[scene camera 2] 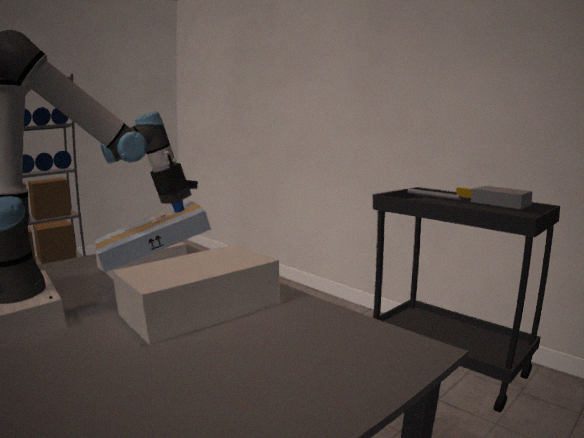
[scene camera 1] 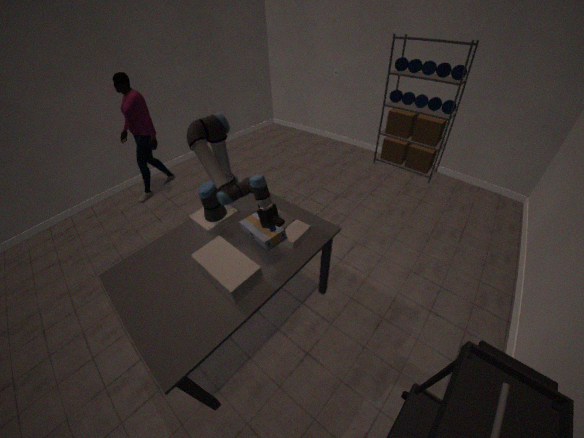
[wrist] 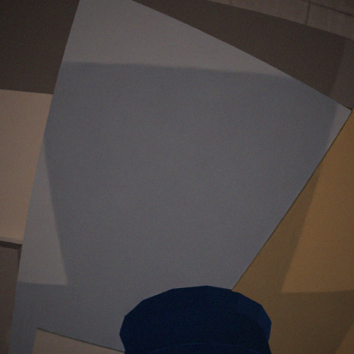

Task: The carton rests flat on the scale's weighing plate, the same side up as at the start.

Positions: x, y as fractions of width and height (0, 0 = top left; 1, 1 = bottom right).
carton: scene camera 2 0.25, 0.54; scene camera 1 0.43, 0.51; wrist 0.48, 0.45
